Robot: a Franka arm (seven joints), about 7 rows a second.
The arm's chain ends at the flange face. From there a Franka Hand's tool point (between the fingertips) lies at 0.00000 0.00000 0.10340 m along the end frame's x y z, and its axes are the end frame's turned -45 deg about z.
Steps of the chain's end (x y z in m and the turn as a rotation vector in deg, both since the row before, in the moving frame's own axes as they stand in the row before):
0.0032 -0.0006 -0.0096 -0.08 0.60 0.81
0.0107 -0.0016 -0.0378 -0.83 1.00 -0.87
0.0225 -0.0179 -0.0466 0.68 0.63 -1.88
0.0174 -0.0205 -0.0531 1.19 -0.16 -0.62
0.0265 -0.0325 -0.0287 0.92 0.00 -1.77
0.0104 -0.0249 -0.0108 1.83 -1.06 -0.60
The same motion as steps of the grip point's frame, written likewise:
0.0033 0.0027 -0.0096 -0.48 0.37 0.81
0.0089 0.0088 -0.0378 -1.29 0.12 -0.87
0.0302 0.0032 -0.0466 0.04 0.93 -1.88
0.0281 -0.0039 -0.0531 0.95 0.73 -0.62
0.0429 -0.0054 -0.0287 0.65 0.65 -1.77
0.0259 -0.0139 -0.0109 2.04 0.54 -0.60

